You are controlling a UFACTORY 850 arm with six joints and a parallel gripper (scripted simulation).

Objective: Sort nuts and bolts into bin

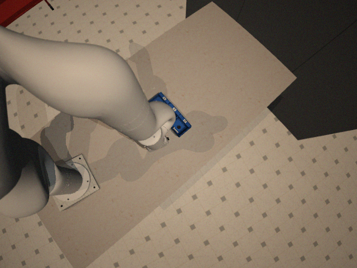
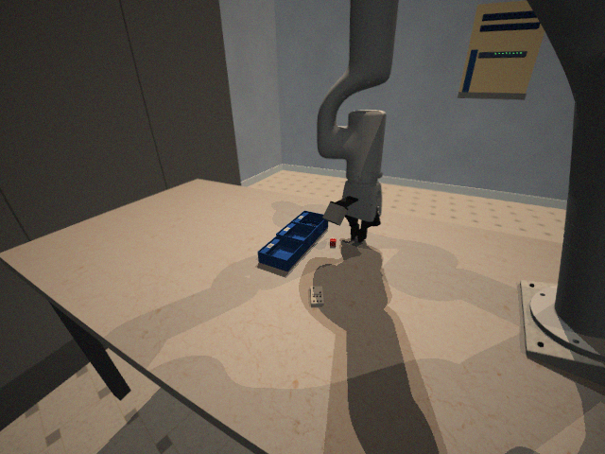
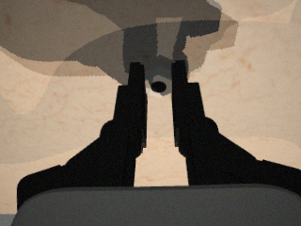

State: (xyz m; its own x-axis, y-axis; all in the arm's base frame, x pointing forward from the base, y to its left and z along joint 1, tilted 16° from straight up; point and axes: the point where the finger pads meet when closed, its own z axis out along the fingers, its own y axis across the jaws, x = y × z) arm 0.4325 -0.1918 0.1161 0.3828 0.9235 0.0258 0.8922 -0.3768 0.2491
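My hand is 14 cm short of the black nut, 1 cm to the left of it and 1 cm above it. The rest, counted from my hand: grey nut (2 cm below); red die (6 cm ahead, 5 cm to the left, 1 cm below); grey bolt (12 cm ahead, 1 cm to the right, 1 cm below).
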